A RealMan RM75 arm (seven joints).
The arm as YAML. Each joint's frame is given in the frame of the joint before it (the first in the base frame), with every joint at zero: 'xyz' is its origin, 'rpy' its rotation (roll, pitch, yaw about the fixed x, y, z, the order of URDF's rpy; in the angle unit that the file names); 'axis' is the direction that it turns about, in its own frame. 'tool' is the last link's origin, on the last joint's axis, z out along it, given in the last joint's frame.
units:
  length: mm
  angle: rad
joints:
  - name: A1
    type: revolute
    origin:
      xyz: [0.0, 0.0, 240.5]
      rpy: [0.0, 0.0, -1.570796]
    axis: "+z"
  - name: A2
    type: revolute
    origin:
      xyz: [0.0, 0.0, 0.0]
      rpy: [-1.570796, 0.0, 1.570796]
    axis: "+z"
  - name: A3
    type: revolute
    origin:
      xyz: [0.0, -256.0, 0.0]
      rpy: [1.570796, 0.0, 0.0]
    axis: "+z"
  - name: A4
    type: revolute
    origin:
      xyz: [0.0, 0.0, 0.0]
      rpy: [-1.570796, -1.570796, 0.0]
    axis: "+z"
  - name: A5
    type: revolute
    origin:
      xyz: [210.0, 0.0, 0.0]
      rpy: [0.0, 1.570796, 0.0]
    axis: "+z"
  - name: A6
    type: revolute
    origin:
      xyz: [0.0, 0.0, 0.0]
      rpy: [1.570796, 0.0, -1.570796]
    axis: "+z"
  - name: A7
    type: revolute
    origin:
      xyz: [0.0, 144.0, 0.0]
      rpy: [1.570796, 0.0, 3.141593]
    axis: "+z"
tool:
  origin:
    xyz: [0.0, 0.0, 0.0]
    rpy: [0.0, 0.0, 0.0]
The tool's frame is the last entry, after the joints.
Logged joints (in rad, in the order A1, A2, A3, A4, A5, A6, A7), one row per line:
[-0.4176, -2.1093, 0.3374, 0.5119, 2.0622, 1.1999, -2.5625]
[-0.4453, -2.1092, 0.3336, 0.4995, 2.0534, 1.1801, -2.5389]
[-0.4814, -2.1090, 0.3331, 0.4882, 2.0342, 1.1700, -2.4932]
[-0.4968, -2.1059, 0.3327, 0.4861, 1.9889, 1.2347, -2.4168]
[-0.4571, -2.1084, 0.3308, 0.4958, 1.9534, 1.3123, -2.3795]
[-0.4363, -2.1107, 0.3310, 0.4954, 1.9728, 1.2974, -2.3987]
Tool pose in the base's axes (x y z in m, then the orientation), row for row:
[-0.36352, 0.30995, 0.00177, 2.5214, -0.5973, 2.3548]
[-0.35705, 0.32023, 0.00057, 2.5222, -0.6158, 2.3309]
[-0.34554, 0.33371, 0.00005, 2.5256, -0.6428, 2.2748]
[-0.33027, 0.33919, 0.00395, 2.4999, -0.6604, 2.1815]
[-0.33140, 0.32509, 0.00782, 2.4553, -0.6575, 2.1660]
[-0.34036, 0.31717, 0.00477, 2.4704, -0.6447, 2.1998]
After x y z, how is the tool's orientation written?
As angles about the fixed x, y, z axes (roll, pitch, yaw), in radians.
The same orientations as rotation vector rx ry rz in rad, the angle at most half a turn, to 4 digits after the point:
[-1.2427, -2.3201, -1.0843]
[-1.2716, -2.2907, -1.0934]
[-1.3388, -2.2389, -1.1116]
[-1.4638, -2.1700, -1.1783]
[-1.5016, -2.1527, -1.2388]
[-1.4549, -2.1878, -1.2066]

